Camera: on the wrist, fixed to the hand. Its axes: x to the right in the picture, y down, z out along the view.
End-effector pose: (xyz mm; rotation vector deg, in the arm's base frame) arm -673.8 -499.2 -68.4 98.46 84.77 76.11
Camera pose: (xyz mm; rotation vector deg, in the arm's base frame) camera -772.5 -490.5 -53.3 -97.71 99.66 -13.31
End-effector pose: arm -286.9 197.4 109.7 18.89 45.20 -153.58
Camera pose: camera -306.1 270.2 43.6 4.20 -18.04 13.90
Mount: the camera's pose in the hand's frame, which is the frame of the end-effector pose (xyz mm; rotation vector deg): 20.3 -33.0 -92.4 1.13 -44.49 173.50
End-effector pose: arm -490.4 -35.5 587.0 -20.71 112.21 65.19
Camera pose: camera -530.5 -126.6 575.4 -136.01 -7.18 -67.84
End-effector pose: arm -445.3 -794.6 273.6 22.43 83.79 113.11
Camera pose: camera -503.8 -844.2 209.1 -97.31 28.71 -36.88
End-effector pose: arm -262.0 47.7 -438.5 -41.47 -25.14 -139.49
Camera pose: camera -332.6 24.1 -505.6 -46.48 22.41 40.02
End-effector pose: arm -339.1 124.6 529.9 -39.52 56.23 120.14
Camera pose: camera -310.6 72.9 449.0 -73.06 -22.88 -53.11
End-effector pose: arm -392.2 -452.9 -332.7 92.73 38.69 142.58
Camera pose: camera -488.2 -445.6 -360.4 -53.04 65.33 10.05
